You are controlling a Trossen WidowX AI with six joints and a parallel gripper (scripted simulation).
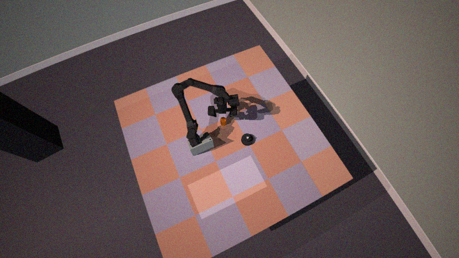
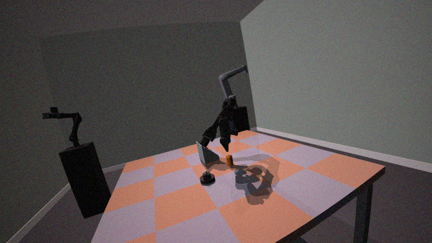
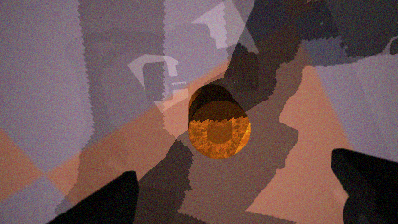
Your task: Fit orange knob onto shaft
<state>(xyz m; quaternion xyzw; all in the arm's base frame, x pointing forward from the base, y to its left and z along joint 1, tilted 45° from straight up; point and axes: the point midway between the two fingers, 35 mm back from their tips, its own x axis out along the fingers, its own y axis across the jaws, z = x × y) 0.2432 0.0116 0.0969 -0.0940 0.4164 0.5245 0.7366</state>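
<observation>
Now: gripper tip 6 cm above the orange knob. Also, from my gripper tip: black round pedestal: 8 cm ahead, 20 cm to the right, 8 cm below.
</observation>
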